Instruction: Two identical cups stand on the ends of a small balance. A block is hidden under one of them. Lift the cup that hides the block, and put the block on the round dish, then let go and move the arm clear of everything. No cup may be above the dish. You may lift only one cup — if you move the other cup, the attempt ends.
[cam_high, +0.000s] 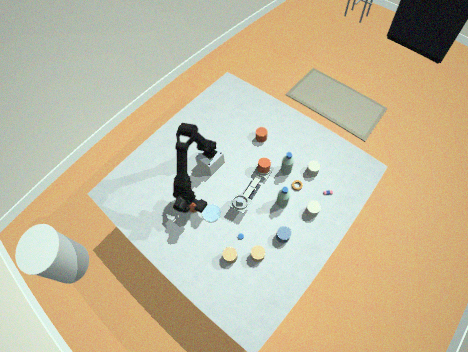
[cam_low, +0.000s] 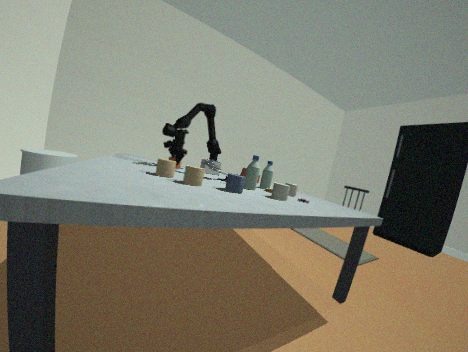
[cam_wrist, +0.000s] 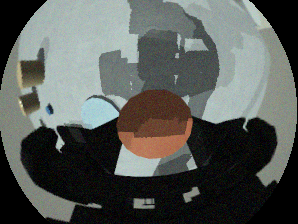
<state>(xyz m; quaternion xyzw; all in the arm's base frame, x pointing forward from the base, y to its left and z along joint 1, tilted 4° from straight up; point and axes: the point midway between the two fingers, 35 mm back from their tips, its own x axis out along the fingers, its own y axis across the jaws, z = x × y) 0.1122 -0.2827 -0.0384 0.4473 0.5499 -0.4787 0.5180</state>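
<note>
My gripper tip is 200 mm short of the block, 160 mm to the right of it and 60 mm below it. From my gripper tip the other things lie so: small blue piece (310 mm ahead, 30 mm to the left, 20 mm below); then blue cup (490 mm ahead, 150 mm to the left, 10 mm above); then round pale blue dish (100 mm ahead, 40 mm to the left, 20 mm below).
</note>
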